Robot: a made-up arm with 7 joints.
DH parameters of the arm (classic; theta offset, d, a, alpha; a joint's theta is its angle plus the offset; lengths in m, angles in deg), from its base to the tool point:
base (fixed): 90 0.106 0.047 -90
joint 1: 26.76 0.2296 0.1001 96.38
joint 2: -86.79 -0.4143 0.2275 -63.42
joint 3: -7.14 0.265 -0.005 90
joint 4: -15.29 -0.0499 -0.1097 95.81
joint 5: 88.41 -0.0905 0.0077 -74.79
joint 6: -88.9 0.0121 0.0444 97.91
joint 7: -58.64 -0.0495 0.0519 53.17
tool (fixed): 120.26 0.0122 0 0
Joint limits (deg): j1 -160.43..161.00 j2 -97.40..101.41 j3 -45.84..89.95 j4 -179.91..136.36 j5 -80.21..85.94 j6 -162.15..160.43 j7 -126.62..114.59
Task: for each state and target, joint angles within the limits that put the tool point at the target. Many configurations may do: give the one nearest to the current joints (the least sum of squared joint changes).
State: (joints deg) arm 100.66 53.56 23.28 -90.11 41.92 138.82 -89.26
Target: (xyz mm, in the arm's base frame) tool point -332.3 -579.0 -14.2
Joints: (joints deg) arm 113.73 57.39 -0.46 -96.80 53.45 147.92 -81.41
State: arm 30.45 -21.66 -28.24 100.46 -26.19 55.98 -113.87
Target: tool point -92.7 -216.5 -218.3
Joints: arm 30.22 -36.27 -10.77 115.04 -31.20 46.48 -120.58
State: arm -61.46 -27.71 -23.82 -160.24 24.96 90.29 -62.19
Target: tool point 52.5 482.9 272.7
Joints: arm -95.53 11.15 -16.23 -149.54 24.97 91.64 -65.86
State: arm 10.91 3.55 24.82 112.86 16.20 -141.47 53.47
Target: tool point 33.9 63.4 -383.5
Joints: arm -2.97 -48.82 -5.43 78.97 43.27 -119.86 42.47
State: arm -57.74 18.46 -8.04 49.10 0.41 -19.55 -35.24
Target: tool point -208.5 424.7 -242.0
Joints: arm -24.57 16.38 -14.34 52.14 -1.61 -23.82 -33.55
